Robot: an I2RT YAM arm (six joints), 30 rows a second.
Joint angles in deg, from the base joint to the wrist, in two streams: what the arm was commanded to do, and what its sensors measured. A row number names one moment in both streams.
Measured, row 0:
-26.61, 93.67, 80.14, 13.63, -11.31, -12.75
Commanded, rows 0 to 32:
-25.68, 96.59, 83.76, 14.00, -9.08, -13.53
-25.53, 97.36, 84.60, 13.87, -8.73, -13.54
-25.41, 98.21, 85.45, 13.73, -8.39, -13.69
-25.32, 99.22, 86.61, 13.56, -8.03, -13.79
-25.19, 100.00, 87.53, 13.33, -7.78, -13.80
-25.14, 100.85, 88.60, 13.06, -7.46, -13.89
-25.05, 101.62, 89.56, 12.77, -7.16, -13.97
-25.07, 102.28, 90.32, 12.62, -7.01, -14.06
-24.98, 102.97, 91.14, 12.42, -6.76, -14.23
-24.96, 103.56, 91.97, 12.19, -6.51, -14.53
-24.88, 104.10, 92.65, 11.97, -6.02, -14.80
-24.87, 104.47, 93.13, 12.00, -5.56, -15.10
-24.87, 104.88, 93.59, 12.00, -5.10, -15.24
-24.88, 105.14, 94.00, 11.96, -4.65, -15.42
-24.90, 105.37, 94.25, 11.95, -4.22, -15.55
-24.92, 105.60, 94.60, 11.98, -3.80, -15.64
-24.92, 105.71, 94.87, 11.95, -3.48, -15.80
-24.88, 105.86, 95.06, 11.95, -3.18, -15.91
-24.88, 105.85, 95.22, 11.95, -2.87, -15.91
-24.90, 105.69, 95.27, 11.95, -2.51, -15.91
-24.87, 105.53, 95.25, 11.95, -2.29, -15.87
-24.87, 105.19, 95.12, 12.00, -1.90, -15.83
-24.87, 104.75, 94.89, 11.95, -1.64, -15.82
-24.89, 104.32, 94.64, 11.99, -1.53, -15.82
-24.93, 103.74, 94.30, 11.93, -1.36, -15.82
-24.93, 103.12, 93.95, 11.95, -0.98, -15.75
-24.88, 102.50, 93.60, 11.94, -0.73, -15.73
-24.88, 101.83, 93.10, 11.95, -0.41, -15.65
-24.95, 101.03, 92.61, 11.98, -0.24, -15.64
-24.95, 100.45, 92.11, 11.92, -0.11, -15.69
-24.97, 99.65, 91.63, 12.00, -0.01, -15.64
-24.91, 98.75, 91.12, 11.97, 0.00, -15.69
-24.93, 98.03, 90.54, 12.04, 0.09, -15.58
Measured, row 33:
-25.30, 102.19, 91.61, 11.55, -1.08, -15.70
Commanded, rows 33 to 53:
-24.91, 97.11, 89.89, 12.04, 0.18, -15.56
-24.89, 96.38, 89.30, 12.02, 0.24, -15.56
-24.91, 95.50, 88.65, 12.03, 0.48, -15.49
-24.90, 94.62, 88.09, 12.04, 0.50, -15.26
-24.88, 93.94, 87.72, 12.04, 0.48, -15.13
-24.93, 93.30, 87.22, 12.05, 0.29, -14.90
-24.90, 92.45, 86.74, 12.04, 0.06, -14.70
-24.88, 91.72, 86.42, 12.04, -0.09, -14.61
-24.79, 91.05, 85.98, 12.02, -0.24, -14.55
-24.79, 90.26, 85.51, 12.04, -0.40, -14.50
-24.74, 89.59, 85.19, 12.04, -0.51, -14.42
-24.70, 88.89, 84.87, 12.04, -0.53, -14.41
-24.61, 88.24, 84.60, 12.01, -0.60, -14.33
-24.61, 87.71, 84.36, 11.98, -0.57, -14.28
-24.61, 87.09, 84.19, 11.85, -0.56, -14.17
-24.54, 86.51, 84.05, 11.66, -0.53, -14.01
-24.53, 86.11, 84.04, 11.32, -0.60, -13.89
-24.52, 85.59, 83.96, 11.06, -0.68, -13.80
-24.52, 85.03, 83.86, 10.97, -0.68, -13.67
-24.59, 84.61, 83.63, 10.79, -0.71, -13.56
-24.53, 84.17, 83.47, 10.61, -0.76, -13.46
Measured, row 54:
-25.04, 86.46, 84.09, 10.31, -0.56, -15.03
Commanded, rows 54 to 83:
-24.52, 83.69, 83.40, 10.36, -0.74, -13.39
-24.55, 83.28, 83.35, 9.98, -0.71, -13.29
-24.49, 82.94, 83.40, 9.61, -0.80, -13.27
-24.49, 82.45, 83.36, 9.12, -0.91, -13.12
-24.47, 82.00, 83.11, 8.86, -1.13, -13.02
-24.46, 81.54, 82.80, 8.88, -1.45, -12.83
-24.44, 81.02, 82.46, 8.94, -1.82, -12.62
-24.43, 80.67, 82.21, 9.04, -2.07, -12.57
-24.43, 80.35, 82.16, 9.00, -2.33, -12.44
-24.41, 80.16, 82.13, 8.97, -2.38, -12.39
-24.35, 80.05, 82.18, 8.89, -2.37, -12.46
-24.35, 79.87, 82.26, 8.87, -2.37, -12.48
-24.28, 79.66, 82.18, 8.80, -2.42, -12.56
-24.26, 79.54, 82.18, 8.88, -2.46, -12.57
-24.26, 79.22, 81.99, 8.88, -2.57, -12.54
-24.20, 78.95, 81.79, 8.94, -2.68, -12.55
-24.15, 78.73, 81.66, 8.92, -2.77, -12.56
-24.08, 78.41, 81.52, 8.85, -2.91, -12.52
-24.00, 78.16, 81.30, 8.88, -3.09, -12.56
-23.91, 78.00, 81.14, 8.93, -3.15, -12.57
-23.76, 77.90, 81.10, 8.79, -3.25, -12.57
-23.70, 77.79, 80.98, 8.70, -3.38, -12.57
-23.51, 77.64, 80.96, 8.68, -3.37, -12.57
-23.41, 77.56, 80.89, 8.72, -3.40, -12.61
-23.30, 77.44, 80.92, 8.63, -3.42, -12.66
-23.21, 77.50, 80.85, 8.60, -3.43, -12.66
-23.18, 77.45, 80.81, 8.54, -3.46, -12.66
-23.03, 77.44, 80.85, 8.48, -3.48, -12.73
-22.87, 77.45, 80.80, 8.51, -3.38, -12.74
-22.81, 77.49, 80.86, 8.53, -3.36, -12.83
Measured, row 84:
-23.31, 79.37, 81.43, 7.94, -2.74, -13.54
